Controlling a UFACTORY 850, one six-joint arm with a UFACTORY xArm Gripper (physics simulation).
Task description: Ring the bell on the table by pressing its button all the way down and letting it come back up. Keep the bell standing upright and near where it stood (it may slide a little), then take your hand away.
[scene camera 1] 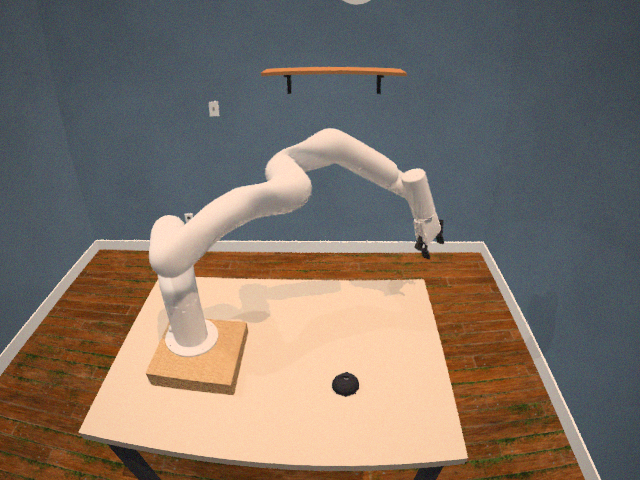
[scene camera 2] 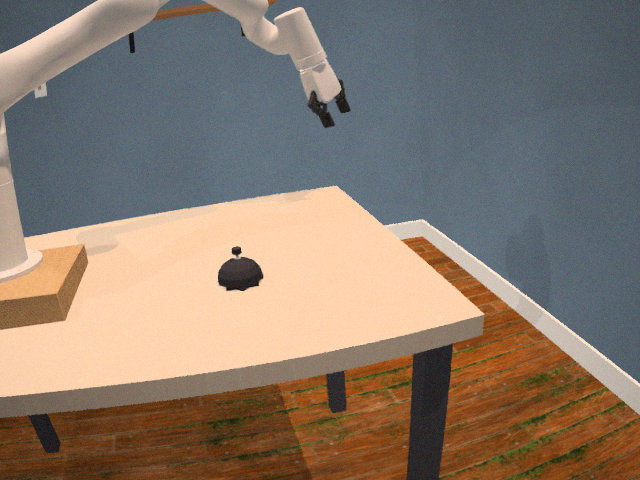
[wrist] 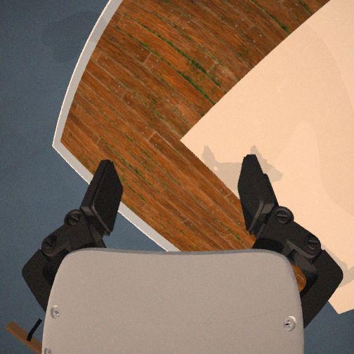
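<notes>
A black dome bell (scene camera 1: 345, 384) (scene camera 2: 240, 273) stands upright on the pale table (scene camera 1: 289, 428) (scene camera 2: 155, 356) (wrist: 310, 90). Its small black button (scene camera 2: 236, 250) stands up above the dome on a light stem in the second scene view. The bell does not show in the wrist view. My gripper (scene camera 1: 433, 248) (scene camera 2: 336, 117) (wrist: 177, 171) is open, its two black fingers wide apart with nothing between them. It hangs high above the table's far right corner, well away from the bell and not touching it.
The arm's base stands on a wooden block (scene camera 1: 196, 382) (scene camera 2: 36, 312) at the left of the table. A wooden shelf (scene camera 1: 333, 70) (scene camera 2: 186, 12) is fixed to the blue wall behind the arm. Wooden floor (scene camera 1: 480, 330) lies beyond the table's edges.
</notes>
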